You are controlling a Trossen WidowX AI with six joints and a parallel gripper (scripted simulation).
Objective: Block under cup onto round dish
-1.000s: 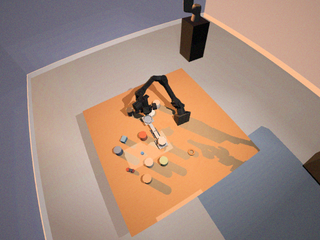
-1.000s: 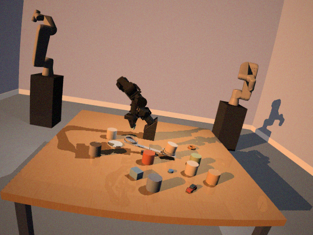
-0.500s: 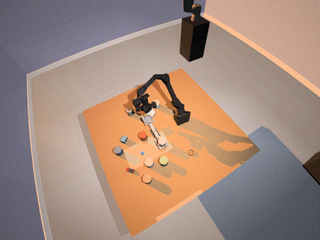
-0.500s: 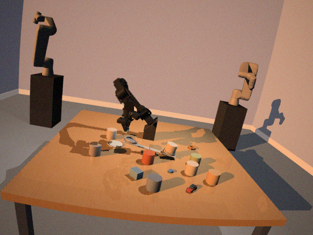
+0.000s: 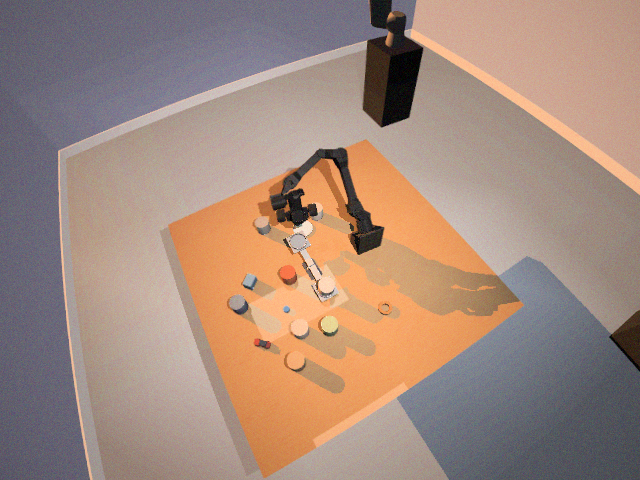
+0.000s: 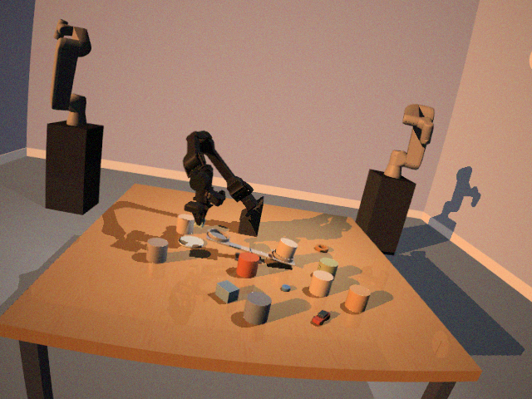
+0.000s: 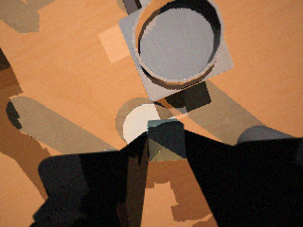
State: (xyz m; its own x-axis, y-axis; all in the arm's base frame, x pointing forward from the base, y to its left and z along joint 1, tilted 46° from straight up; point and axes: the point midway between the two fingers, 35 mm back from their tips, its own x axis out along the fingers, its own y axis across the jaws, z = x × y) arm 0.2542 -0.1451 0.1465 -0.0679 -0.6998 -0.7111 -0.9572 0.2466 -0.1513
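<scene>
Right now my gripper tip is 30 mm past the round dish, 30 mm to the left of it and 90 mm above it. Also, from my gripper tip: small balance 40 mm ahead, 200 mm to the left, 60 mm below; grey-beige cylinder 160 mm ahead, 140 mm to the right, 60 mm below; pale green block 10 mm above.
</scene>
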